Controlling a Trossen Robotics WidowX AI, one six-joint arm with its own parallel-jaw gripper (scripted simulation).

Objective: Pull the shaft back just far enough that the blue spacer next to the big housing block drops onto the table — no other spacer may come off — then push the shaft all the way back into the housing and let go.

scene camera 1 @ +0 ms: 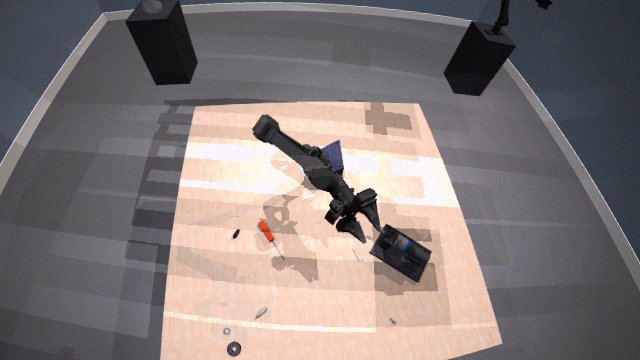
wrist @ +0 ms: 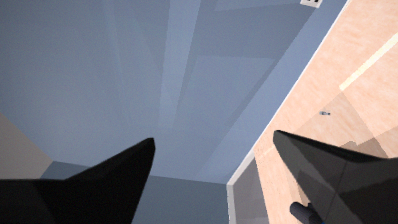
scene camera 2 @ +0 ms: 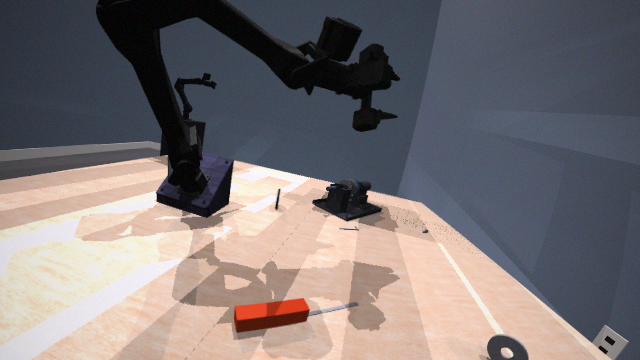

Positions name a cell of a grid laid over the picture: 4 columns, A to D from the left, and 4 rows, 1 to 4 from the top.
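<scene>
Gripper: in scene camera 1 (C3), the wrist view (C3), scene camera 2 (C2).
</scene>
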